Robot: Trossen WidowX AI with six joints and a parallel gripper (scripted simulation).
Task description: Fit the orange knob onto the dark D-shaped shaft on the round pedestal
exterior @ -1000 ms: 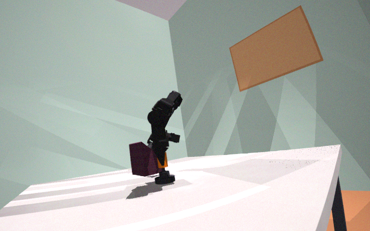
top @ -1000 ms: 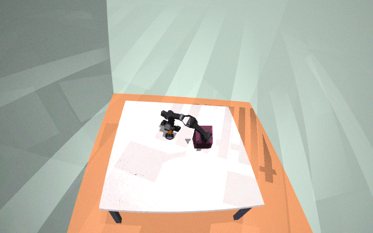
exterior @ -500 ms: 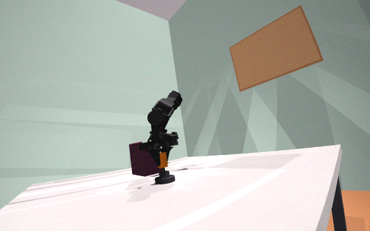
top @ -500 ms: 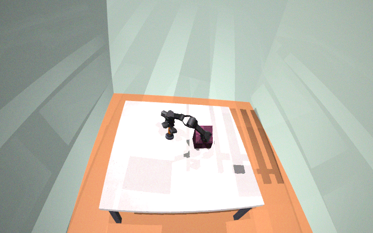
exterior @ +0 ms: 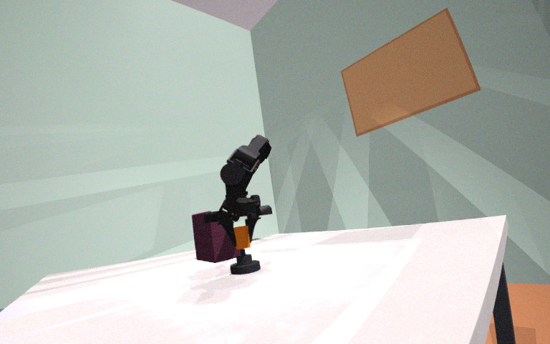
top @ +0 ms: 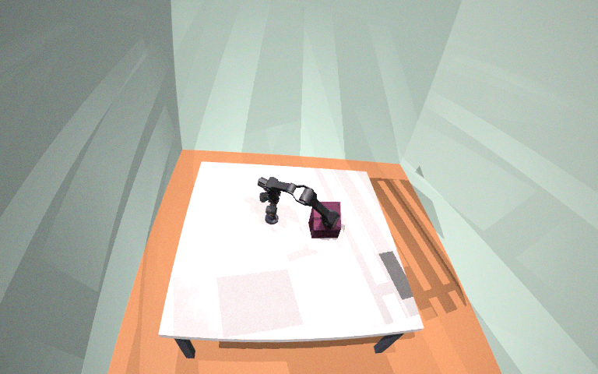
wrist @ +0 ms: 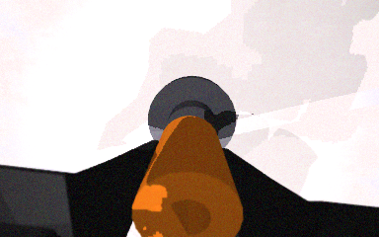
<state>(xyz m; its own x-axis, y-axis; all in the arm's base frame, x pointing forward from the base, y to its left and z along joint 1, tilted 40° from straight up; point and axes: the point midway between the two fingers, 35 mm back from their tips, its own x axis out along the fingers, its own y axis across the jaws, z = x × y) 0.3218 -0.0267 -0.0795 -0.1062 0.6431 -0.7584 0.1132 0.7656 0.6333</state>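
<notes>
Now: gripper tip 20 mm below the orange knob. The rest, counted from my gripper tip: pedestal (40 mm below).
</notes>
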